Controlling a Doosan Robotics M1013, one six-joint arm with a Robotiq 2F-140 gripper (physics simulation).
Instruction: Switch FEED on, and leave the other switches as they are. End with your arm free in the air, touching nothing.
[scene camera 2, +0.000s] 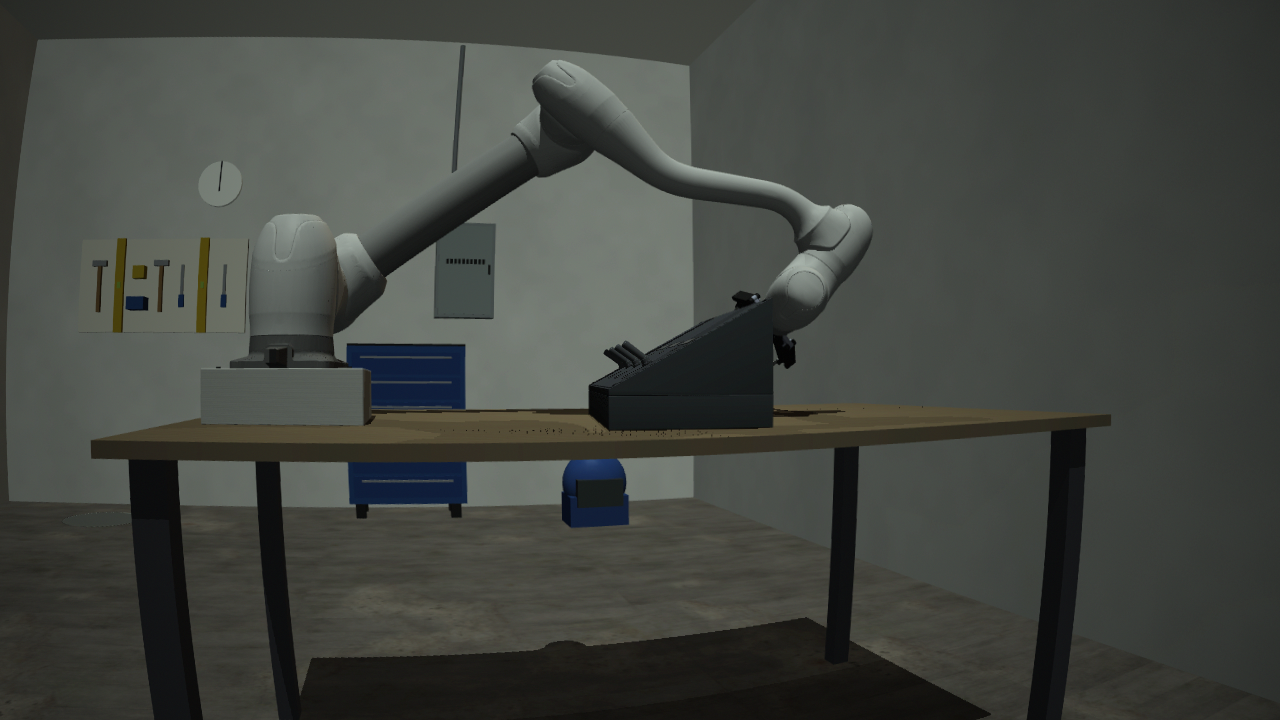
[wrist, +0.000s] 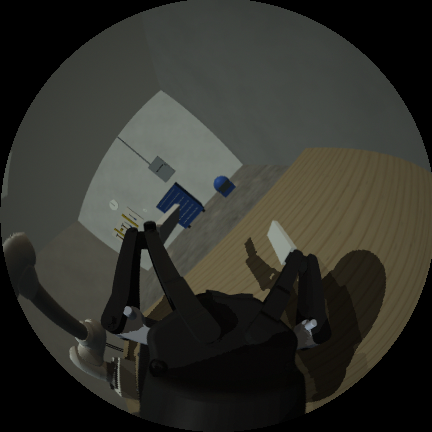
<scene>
my gripper: scene camera 2; wrist
same spot on my gripper: (scene camera 2: 785, 348) = (wrist: 301, 349)
</scene>
